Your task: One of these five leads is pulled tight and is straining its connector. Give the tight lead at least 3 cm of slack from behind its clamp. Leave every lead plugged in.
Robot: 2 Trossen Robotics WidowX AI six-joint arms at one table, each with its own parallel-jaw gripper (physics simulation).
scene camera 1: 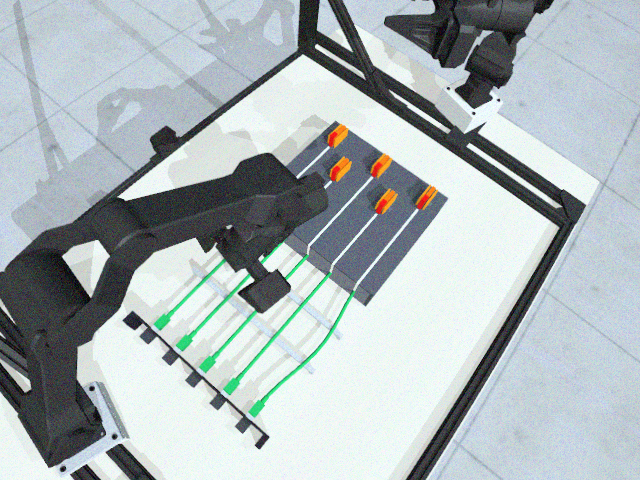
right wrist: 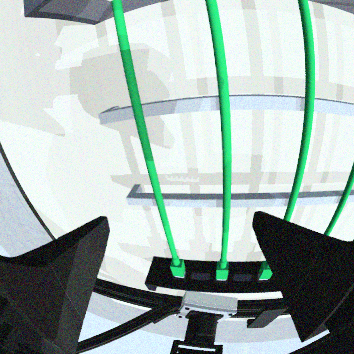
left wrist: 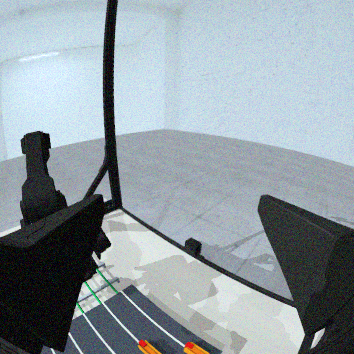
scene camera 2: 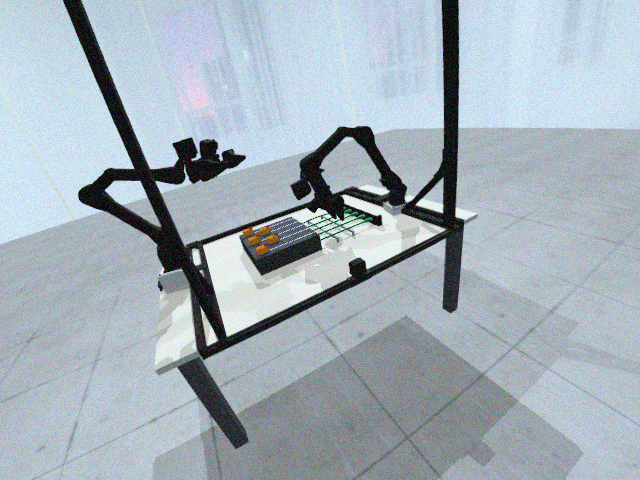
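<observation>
A lead is visible. My right gripper, visible in scene camera 2 and in the right wrist view, is open and holds nothing. My left gripper, visible in the left wrist view, is likewise open and holds nothing.
</observation>
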